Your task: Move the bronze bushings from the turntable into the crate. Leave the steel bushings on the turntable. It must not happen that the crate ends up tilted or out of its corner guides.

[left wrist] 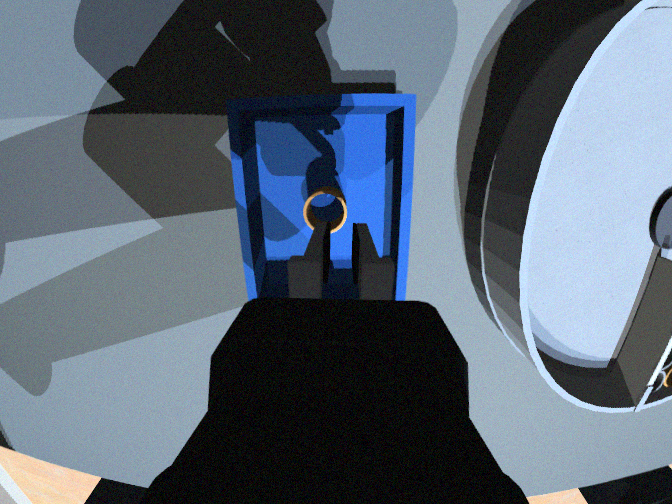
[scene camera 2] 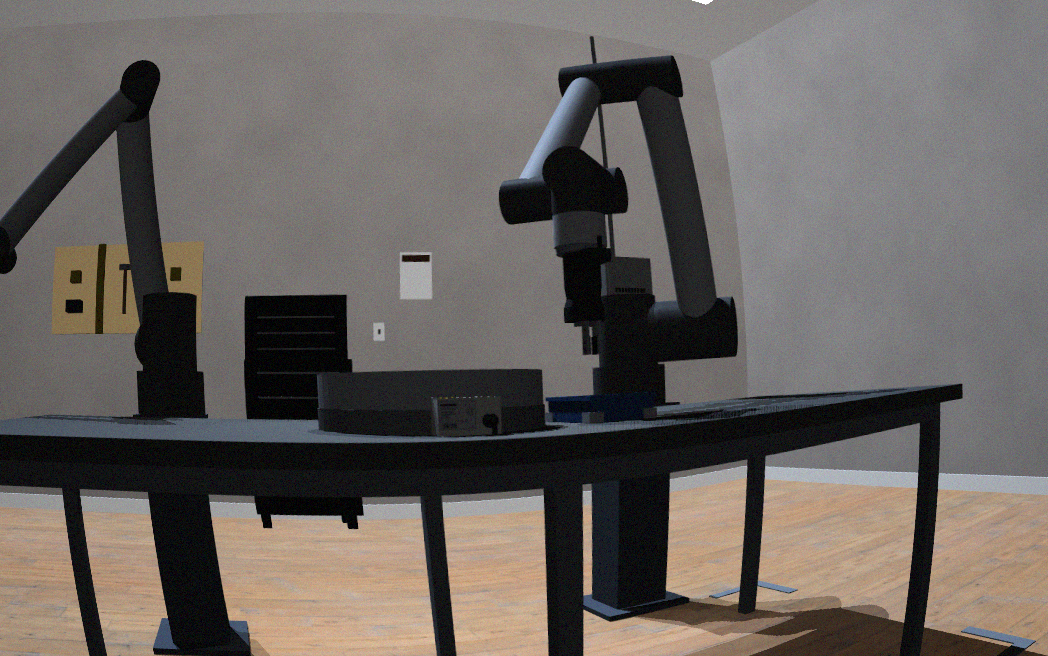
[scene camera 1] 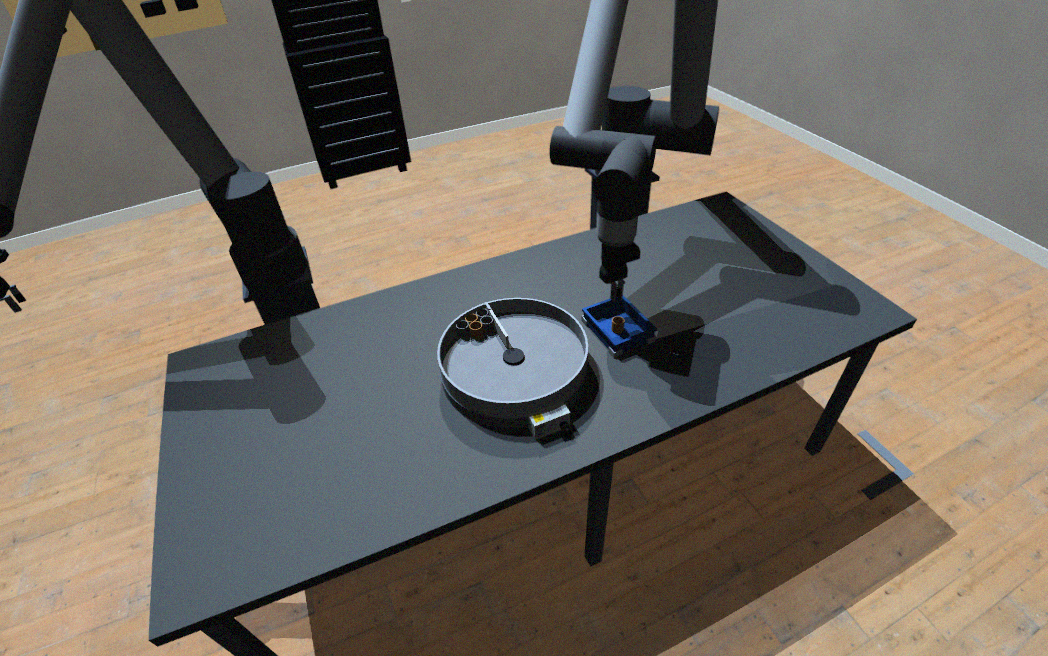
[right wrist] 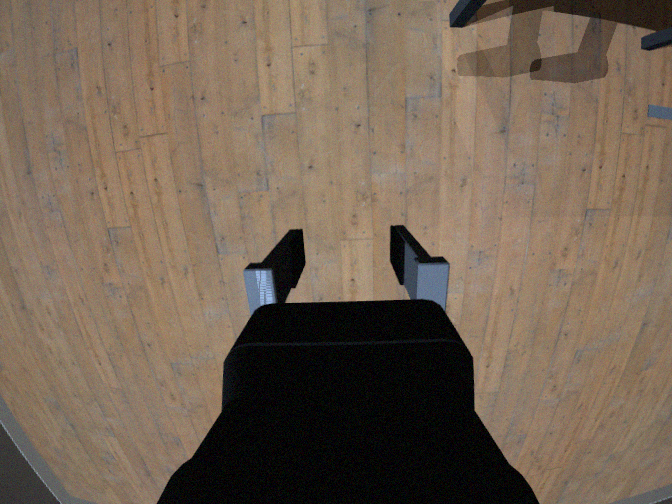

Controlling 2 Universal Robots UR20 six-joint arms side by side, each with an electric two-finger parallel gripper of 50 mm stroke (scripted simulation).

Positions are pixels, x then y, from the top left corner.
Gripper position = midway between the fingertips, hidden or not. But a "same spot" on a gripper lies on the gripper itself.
left gripper: left wrist; scene camera 2 591, 354; scene camera 1; not seen in the right wrist view (out of frame)
blue crate: left wrist 283, 148; scene camera 2; scene camera 1; not seen in the right wrist view (out of frame)
same spot on blue crate: [scene camera 2: 626, 406] = [scene camera 1: 636, 341]
same spot on left gripper: [left wrist: 374, 275] = [scene camera 1: 615, 284]
